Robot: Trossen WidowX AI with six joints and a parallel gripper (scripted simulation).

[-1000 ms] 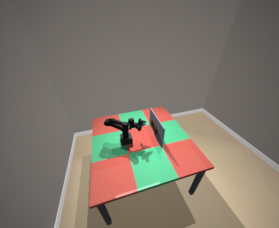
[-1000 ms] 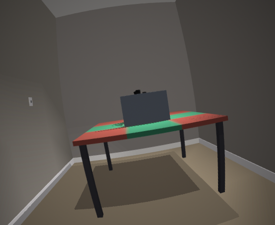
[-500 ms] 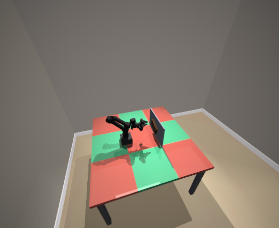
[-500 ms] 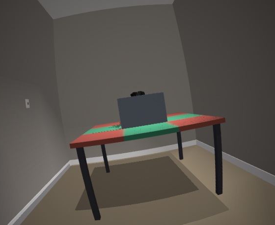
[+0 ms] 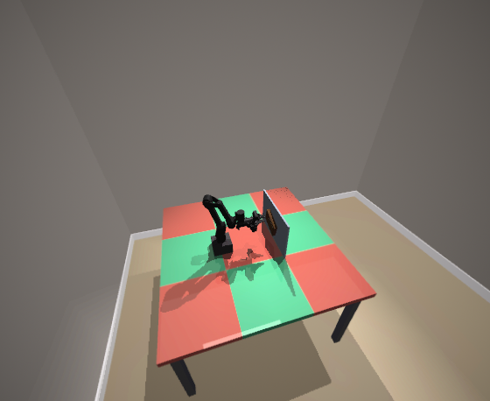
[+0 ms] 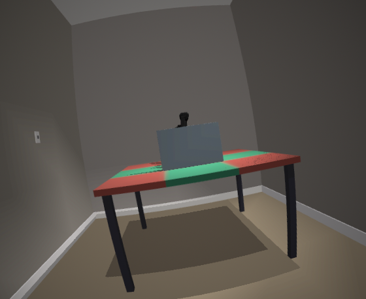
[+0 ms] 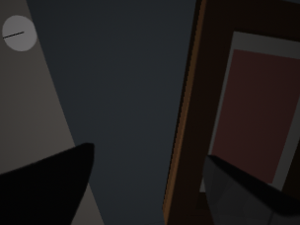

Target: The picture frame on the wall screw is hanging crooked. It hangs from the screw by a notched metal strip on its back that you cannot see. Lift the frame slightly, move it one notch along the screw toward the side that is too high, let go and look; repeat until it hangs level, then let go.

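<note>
Right now my gripper tip is 7 cm short of the picture frame, 3 cm to the right of it and 8 cm above it. The rest, counted from my gripper tip: grey wall panel (8 cm ahead, 3 cm to the left, 8 cm below).
</note>
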